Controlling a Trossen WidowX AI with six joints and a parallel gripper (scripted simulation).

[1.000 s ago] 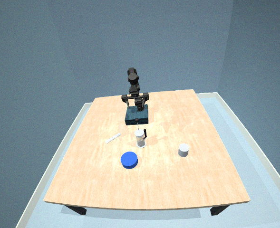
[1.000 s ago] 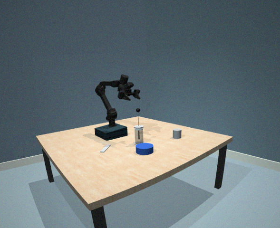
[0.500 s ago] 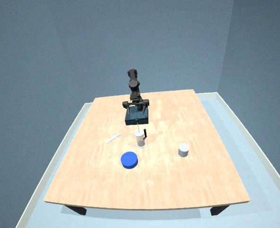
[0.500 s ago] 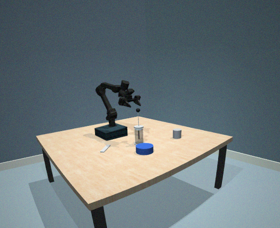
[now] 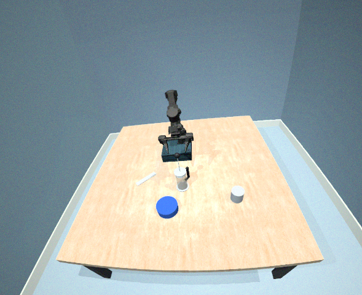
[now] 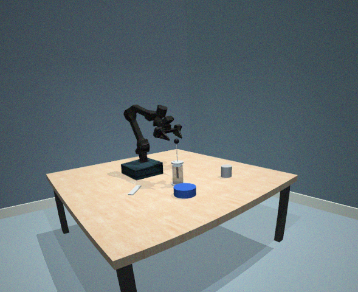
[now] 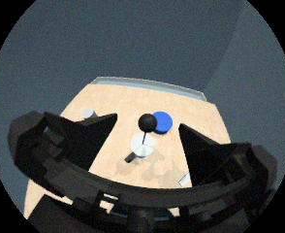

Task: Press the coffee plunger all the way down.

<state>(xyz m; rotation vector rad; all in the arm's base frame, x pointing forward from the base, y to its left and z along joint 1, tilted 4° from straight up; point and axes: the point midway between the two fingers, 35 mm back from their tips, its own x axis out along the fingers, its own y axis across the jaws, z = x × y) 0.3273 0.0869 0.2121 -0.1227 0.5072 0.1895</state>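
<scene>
The glass coffee press is 10 mm behind my gripper tip, 10 mm to the left of it and 140 mm below it. Round my gripper tip: blue flat disc (180 mm ahead, 50 mm to the right, 250 mm below); grey cylinder (50 mm ahead, 330 mm to the left, 240 mm below).
</scene>
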